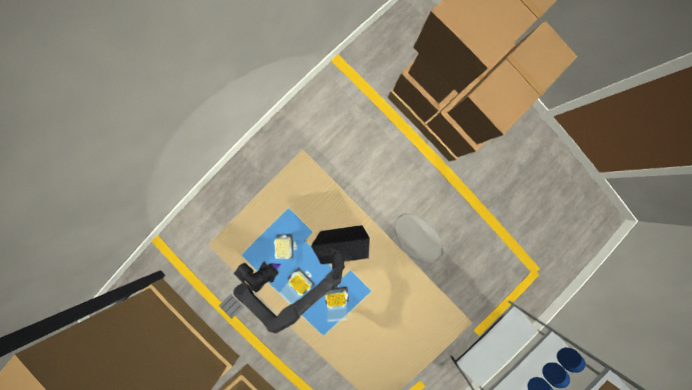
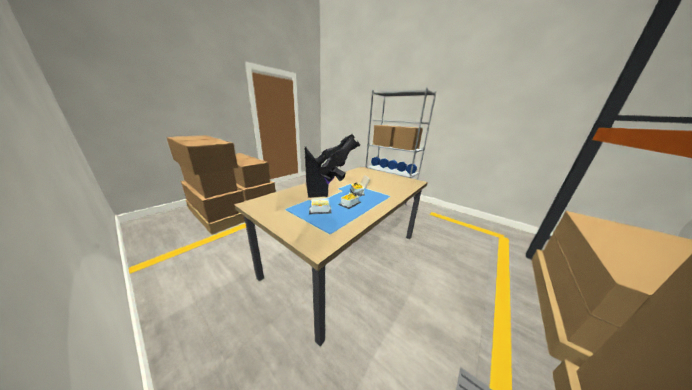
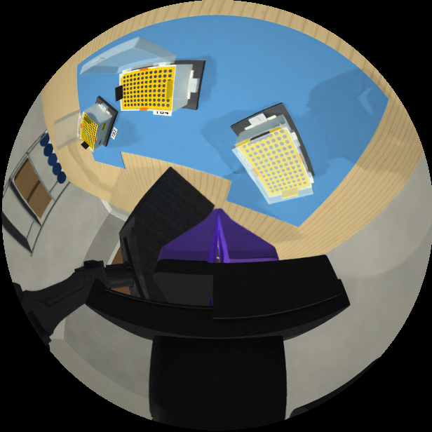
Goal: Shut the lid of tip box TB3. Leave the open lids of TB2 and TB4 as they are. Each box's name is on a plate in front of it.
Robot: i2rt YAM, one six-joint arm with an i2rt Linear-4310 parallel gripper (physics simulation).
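Seen in the pictures: gripper, fingertip midpoint: (image 1: 280,264) (image 2: 327,183); arm's base, link origin: (image 1: 337,254) (image 2: 317,162).
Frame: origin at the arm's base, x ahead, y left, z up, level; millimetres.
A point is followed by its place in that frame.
The tip box with the pale cover (image 1: 283,247) {y -140, x 308, z -187 mm} (image 2: 320,205) {y -150, x 362, z -205 mm} (image 3: 275,162) has its clear lid lying down over the yellow rack. Its name does not show legibly; the other two plates read TB4 and TB2, so I take it as TB3. TB4 (image 1: 300,283) (image 2: 350,200) (image 3: 147,90) stands in the middle with its clear lid (image 3: 130,56) open. TB2 (image 1: 336,299) (image 2: 357,189) (image 3: 90,131) stands at the far end, its lid (image 1: 337,314) {y 379, x 200, z -164 mm} (image 2: 366,182) {y 379, x 214, z -167 mm} (image 3: 67,131) open. My gripper (image 1: 276,266) {y -74, x 326, z -70 mm} (image 3: 217,214) is shut and empty, its purple fingertips above the table and apart from the boxes.
The boxes stand on a blue mat (image 1: 320,322) {y 431, x 359, z -265 mm} (image 2: 330,225) {y -168, x 536, z -265 mm} (image 3: 225,45) on the wooden table (image 1: 395,350) {y 853, x 2, z -268 mm} (image 2: 280,227) {y -439, x 401, z -268 mm}. The black block at my arm's base (image 1: 350,242) {y -47, x -98, z 99 mm} (image 2: 316,177) {y -53, x 97, z -94 mm} (image 3: 160,215) stands beside the mat. A wire shelf rack (image 2: 370,120) and stacked cartons (image 2: 215,175) are beyond the table.
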